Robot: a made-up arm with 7 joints. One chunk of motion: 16 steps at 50 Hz.
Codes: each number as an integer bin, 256 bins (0 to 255) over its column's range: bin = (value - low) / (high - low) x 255, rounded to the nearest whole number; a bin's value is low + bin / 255 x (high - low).
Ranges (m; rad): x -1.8..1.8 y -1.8..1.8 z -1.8..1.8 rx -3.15..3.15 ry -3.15..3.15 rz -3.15..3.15
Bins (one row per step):
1: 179 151 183 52 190 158
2: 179 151 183 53 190 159
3: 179 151 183 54 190 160
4: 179 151 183 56 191 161
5: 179 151 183 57 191 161
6: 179 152 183 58 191 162
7: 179 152 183 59 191 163
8: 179 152 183 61 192 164
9: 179 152 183 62 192 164
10: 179 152 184 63 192 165
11: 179 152 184 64 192 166
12: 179 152 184 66 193 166
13: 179 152 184 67 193 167
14: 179 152 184 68 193 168
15: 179 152 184 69 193 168
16: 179 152 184 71 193 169
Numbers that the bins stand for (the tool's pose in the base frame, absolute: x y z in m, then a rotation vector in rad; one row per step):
1: 0.7271 0.3318 0.7835 -1.8653 1.5441 0.7535
2: 0.7271 0.3318 0.7835 -1.8406 1.5441 0.7782
3: 0.7271 0.3318 0.7835 -1.8159 1.5441 0.8029
4: 0.7271 0.3318 0.7835 -1.7665 1.5688 0.8276
5: 0.7271 0.3318 0.7835 -1.7418 1.5688 0.8276
6: 0.7271 0.3459 0.7835 -1.7171 1.5688 0.8524
7: 0.7271 0.3459 0.7835 -1.6924 1.5688 0.8771
8: 0.7271 0.3459 0.7835 -1.6429 1.5935 0.9018
9: 0.7271 0.3459 0.7835 -1.6182 1.5935 0.9018
10: 0.7271 0.3459 0.7976 -1.5935 1.5935 0.9265
11: 0.7271 0.3459 0.7976 -1.5688 1.5935 0.9512
12: 0.7271 0.3459 0.7976 -1.5194 1.6182 0.9512
13: 0.7271 0.3459 0.7976 -1.4947 1.6182 0.9759
14: 0.7271 0.3459 0.7976 -1.4700 1.6182 1.0006
15: 0.7271 0.3459 0.7976 -1.4453 1.6182 1.0006
16: 0.7271 0.3459 0.7976 -1.3959 1.6182 1.0253

